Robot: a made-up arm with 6 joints. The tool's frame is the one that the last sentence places.
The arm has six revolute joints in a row. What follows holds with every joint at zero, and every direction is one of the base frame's. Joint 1 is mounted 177.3 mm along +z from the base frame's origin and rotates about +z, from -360.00 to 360.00 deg. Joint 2 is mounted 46.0 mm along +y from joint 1 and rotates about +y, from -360.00 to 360.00 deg. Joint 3 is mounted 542.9 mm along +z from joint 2 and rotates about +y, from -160.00 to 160.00 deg. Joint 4 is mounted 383.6 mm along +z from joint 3 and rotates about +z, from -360.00 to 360.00 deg. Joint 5 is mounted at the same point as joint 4 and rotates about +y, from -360.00 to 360.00 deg. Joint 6 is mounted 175.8 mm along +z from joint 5 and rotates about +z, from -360.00 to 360.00 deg. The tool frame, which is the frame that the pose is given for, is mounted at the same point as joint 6; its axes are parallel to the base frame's.
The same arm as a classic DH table. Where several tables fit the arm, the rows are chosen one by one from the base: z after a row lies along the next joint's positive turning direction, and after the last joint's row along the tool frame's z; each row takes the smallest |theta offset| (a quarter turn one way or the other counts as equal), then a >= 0, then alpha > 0; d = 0 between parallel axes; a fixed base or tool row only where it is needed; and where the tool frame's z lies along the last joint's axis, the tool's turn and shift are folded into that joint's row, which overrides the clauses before.
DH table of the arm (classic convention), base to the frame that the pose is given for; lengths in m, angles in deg. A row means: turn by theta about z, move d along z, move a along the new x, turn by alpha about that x. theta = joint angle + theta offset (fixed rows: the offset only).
joint 1: a 0  alpha -90  d 0.1773  theta0 0
joint 2: a 0.5429  alpha 0  d 0  theta0 -90
joint 3: a 0  alpha 90  d 0.046  theta0 90
joint 4: a 0  alpha -90  d 0.3836  theta0 0
joint 5: a 0  alpha 90  d 0  theta0 0
joint 6: a 0  alpha 0  d 0.1758  theta0 0
Joint limits (deg, base to tool): -360..360 -360..360 -160..160 -360..360 -360..360 -360..360

